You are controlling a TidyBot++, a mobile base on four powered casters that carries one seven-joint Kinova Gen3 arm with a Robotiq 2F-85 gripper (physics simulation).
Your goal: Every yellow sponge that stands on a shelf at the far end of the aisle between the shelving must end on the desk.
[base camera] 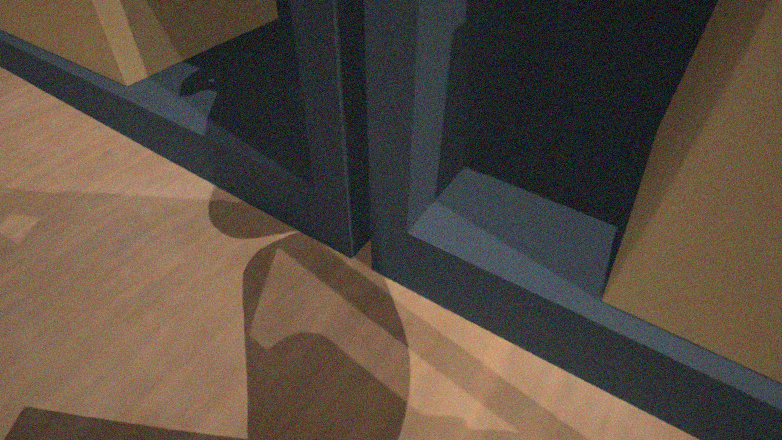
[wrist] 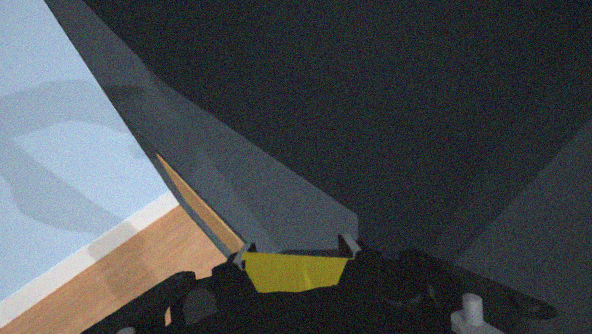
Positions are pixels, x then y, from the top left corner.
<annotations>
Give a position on a yellow sponge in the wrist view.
At 268, 272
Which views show my gripper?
The wrist view only.
</annotations>
